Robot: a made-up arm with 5 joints.
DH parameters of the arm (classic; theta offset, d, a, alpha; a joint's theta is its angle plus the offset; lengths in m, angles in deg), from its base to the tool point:
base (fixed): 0 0 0 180
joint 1: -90 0.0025 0.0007 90
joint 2: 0 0.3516 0.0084 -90
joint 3: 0 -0.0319 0.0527 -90
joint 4: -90 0.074 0.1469 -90
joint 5: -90 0.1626 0.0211 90
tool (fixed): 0 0.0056 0 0
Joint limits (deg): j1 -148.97..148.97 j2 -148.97..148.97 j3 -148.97..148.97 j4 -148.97..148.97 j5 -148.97..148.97
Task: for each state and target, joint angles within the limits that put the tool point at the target. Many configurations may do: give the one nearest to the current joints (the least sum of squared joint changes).
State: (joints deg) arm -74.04 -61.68 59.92 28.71 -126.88
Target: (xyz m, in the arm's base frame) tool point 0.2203 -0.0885 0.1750
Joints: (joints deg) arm -120.01 -94.04 29.18 68.55 -128.15
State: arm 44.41 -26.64 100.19 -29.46 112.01
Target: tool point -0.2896 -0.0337 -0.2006
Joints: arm 12.96 -3.17 115.82 -27.12 108.97
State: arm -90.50 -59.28 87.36 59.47 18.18
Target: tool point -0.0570 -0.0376 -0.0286
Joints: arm -45.90 -65.56 76.02 29.24 35.63
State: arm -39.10 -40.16 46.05 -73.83 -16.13
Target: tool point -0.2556 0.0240 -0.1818
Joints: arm -5.14 -25.27 52.99 -49.41 -7.17
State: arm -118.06 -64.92 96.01 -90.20 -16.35
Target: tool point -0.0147 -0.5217 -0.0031
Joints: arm -95.66 -76.67 126.36 -113.13 -11.38
